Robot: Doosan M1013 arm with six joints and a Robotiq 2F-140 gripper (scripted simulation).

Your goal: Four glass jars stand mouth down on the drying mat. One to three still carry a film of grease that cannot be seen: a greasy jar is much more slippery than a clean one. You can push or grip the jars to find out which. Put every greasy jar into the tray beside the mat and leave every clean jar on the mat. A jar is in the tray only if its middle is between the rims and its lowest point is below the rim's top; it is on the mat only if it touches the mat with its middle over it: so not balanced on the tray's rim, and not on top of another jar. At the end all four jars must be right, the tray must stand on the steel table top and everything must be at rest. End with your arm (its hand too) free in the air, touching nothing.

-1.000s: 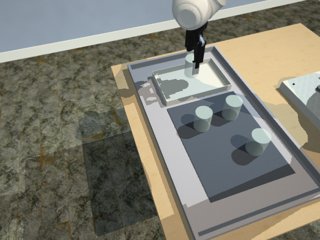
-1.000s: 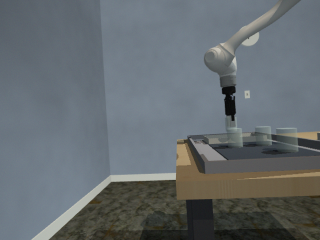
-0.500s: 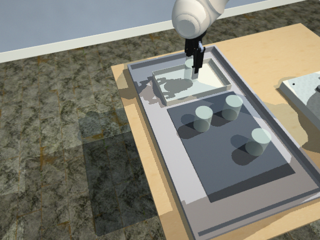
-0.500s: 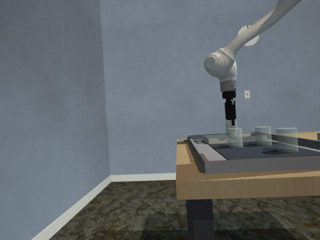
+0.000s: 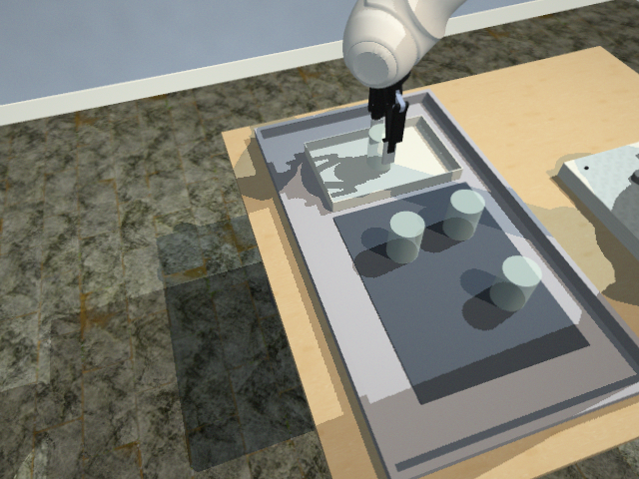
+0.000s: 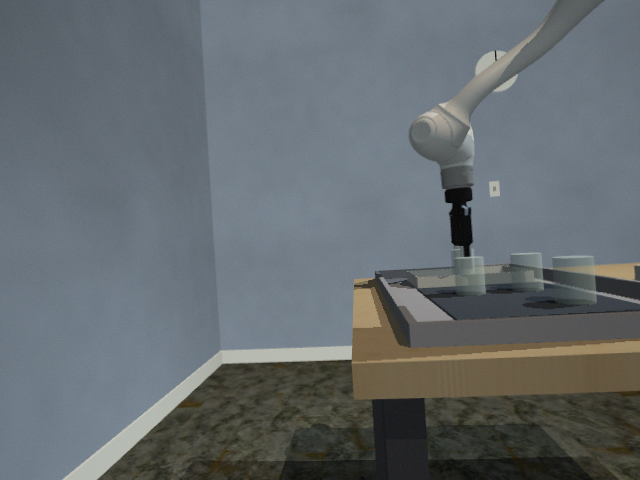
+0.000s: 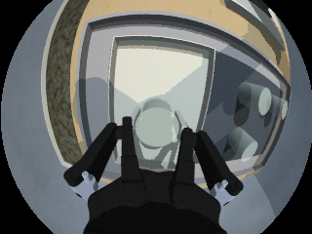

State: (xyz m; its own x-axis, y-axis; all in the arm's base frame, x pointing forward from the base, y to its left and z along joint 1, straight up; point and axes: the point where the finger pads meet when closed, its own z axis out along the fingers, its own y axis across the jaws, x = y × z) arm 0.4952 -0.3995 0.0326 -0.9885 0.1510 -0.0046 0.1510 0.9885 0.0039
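The cream tray lies 6 cm below my hand. The rest, counted from my hand: dark drying mat: 32 cm to the left, 7 cm below, 5 cm ahead; rimmed steel top: 21 cm to the left, 7 cm below, 5 cm ahead.
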